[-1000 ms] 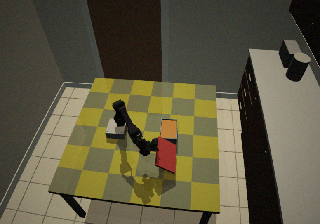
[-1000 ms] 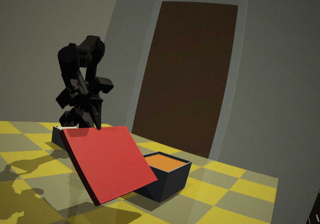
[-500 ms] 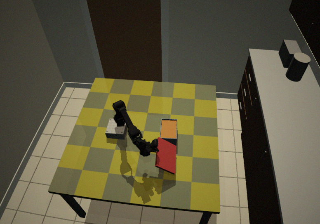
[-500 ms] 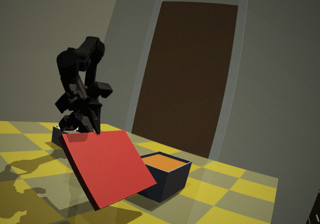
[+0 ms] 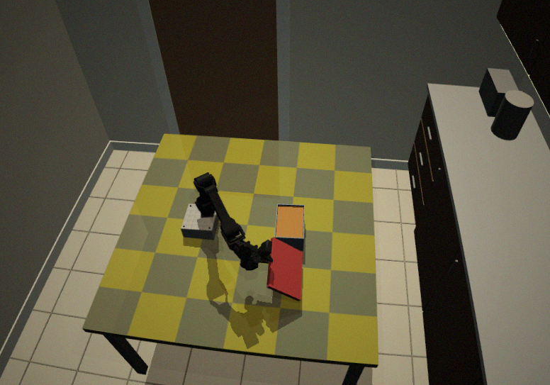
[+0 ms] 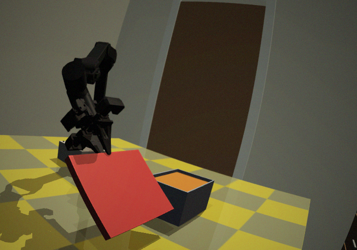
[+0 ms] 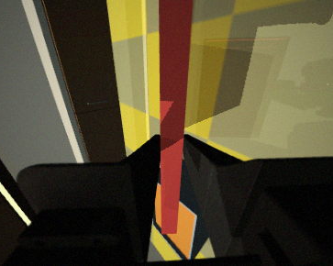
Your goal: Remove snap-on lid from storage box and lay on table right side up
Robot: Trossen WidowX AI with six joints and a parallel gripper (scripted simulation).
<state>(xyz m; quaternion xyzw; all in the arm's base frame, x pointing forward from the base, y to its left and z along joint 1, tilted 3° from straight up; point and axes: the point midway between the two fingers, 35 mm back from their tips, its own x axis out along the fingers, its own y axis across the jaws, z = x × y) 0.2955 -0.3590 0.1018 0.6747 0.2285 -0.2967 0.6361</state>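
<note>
My gripper tip is now 60 mm short of the red lid, 10 mm to the left of it and 50 mm above it. Round my gripper tip: storage box 100 mm ahead, 270 mm to the left, 120 mm below.
</note>
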